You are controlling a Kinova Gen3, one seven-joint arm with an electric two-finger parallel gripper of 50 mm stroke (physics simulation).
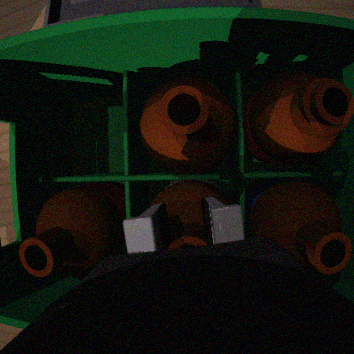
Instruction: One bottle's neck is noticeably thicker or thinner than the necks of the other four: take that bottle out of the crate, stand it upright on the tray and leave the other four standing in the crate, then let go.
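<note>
A green crate with dividers holds five brown bottles. My gripper is shut on the near-row middle bottle, around its neck; the arm's dark body hides part of its mouth. The bottle is in its compartment. A near-left bottle and a near-right bottle stand beside it. A far-middle bottle and a far-right bottle stand in the other row. The held neck is too covered to compare its thickness. The grey tray shows partly at the top edge.
The far-left compartment holds no bottle. Green dividers run between the compartments, close to the fingers. The crate's back wall stands between the bottles and the tray. Wooden table shows at the upper left.
</note>
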